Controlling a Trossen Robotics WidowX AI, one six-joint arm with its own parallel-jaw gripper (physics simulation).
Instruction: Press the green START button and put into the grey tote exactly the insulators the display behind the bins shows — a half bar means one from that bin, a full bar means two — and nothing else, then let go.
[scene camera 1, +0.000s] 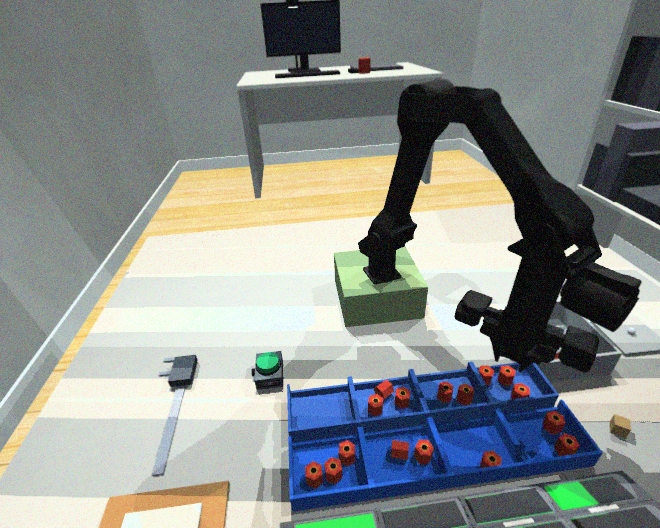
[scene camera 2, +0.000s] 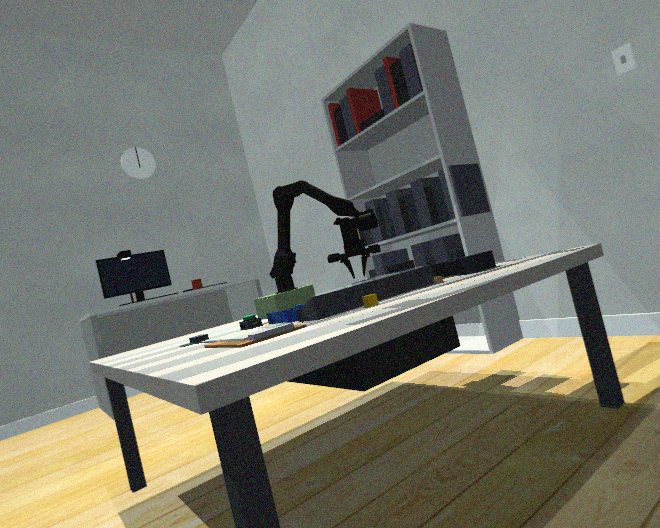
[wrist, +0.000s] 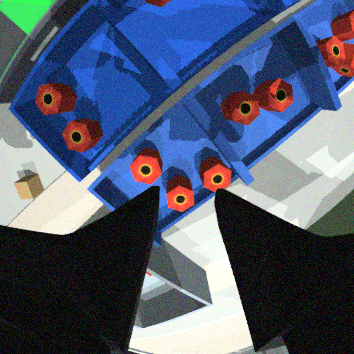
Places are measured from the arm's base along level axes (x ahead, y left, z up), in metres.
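Pixels of known places: gripper, fingertip midpoint: (scene camera 1: 508, 364) (scene camera 2: 359, 277) (wrist: 187, 194); arm's base, link origin: (scene camera 1: 381, 273) (scene camera 2: 286, 291).
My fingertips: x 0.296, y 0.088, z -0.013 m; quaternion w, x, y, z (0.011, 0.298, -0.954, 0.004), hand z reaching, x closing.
Observation:
For each thing: its top centre in the pictures, then the offset to it from my fingertips. "spot": a spot on its surface instead.
- grey tote, top centre: (wrist: 132, 301) (scene camera 1: 559, 327) (scene camera 2: 375, 277) 0.017 m down, 0.051 m back, 0.161 m left
- green START button, top centre: (scene camera 1: 267, 359) (scene camera 2: 248, 315) 0.030 m down, 0.179 m back, 0.366 m right
- display, surface spot: (scene camera 1: 517, 509) spot: 0.025 m down, 0.171 m ahead, 0.123 m right
- tan cube, top centre: (wrist: 22, 190) (scene camera 1: 622, 421) 0.051 m down, 0.118 m ahead, 0.123 m left
- caliper-like tool, surface spot: (scene camera 1: 168, 429) spot: 0.067 m down, 0.122 m back, 0.545 m right
- orange-brown board, surface spot: (scene camera 1: 217, 506) spot: 0.065 m down, 0.026 m ahead, 0.476 m right
- yellow cube, top centre: (scene camera 2: 369, 295) 0.043 m down, 0.259 m ahead, 0.297 m right
The blue bins (scene camera 1: 385, 490) (scene camera 2: 283, 315) (wrist: 47, 145) form two rows of compartments. One far-row compartment is empty; the others hold red insulators. My gripper (scene camera 1: 513, 360) (scene camera 2: 358, 275) (wrist: 187, 194) is partly open and empty, pointing down above the far-row end compartment beside the tote, which holds three upright insulators (wrist: 145, 170) (wrist: 180, 199) (wrist: 217, 178). The grey tote (scene camera 1: 602, 366) (wrist: 187, 270) stands beyond that end; a sliver of red shows inside. The green START button (scene camera 1: 268, 362) (scene camera 2: 250, 317) stands left of the bins. The display (scene camera 1: 517, 509) shows green bars, partly cut off.
A tan cube (scene camera 1: 620, 426) (wrist: 29, 186) lies beside the bins' right end. A caliper-like tool (scene camera 1: 168, 429) and an orange-brown board (scene camera 1: 217, 506) lie to the left. The arm's green base block (scene camera 1: 385, 305) (scene camera 2: 283, 300) stands behind the bins. A yellow cube (scene camera 2: 369, 300) sits near the table edge.

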